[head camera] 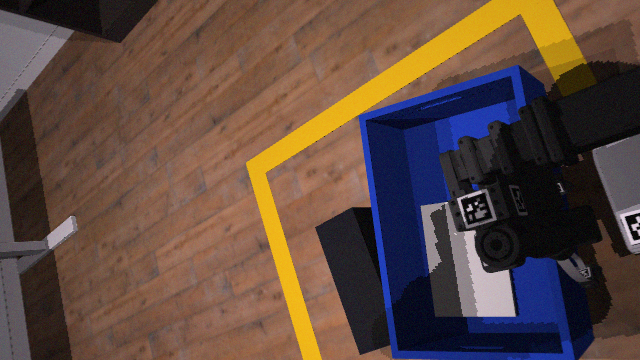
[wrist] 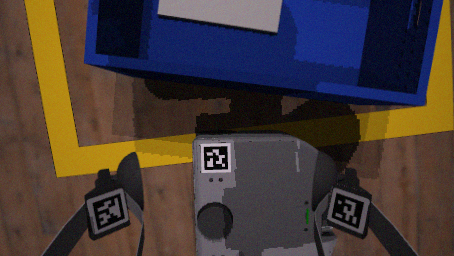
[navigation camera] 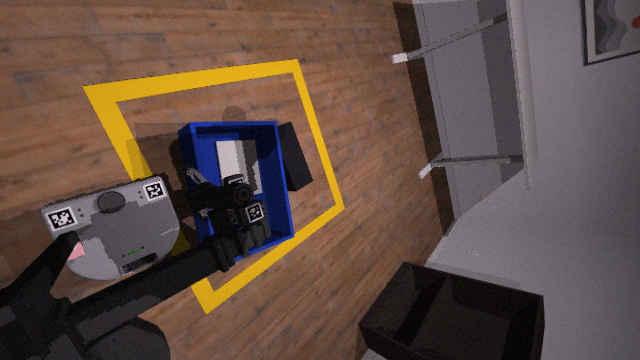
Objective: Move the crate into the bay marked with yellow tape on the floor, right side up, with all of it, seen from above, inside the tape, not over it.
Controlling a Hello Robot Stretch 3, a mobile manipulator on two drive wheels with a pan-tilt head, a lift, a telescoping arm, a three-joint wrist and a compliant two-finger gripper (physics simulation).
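Frame: origin at the robot's base, x right, y ahead, z up, level; millimetres.
Where they show: gripper, fingertip midpoint: (wrist: 227, 172); robot's base, link origin: (wrist: 218, 191) (navigation camera: 111, 200).
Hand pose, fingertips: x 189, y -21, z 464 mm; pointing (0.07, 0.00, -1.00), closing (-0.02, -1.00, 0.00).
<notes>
Things, the pixels of their top centre, and the offset from my fingertips.
- blue crate, top centre: (head camera: 451, 221) (navigation camera: 249, 188) dx +280, dy -87, dz -243 mm
- floor with a white sheet, top centre: (head camera: 465, 257) (navigation camera: 240, 168) dx +351, dy -6, dz -435 mm
- black block, top centre: (head camera: 355, 280) (navigation camera: 293, 156) dx +608, dy -18, dz -302 mm
The blue crate (head camera: 397, 185) (navigation camera: 205, 155) (wrist: 225, 55) stands upright on the floor with a white sheet (head camera: 495, 295) (navigation camera: 227, 155) (wrist: 225, 12) inside. It is turned relative to the yellow tape (head camera: 400, 75) (navigation camera: 200, 79) (wrist: 52, 75). One corner overlaps the tape in the navigation and wrist views; the crate's height makes it unclear whether it is over the tape from above. My gripper (head camera: 573, 231) (navigation camera: 198, 194) (wrist: 227, 172) is open and empty, its fingers beside the crate's long side nearest my base. The wrist and arm hide part of the crate in the head and navigation views.
A black block (head camera: 345, 280) (navigation camera: 297, 160) lies inside the tape, against or close to the crate's far long side. My base (head camera: 617, 175) (navigation camera: 110, 225) (wrist: 265, 195) is on the crate's other side. A dark open box (head camera: 112, 22) (navigation camera: 490, 295) and white legs (head camera: 62, 234) (navigation camera: 465, 35) stand near the wall.
</notes>
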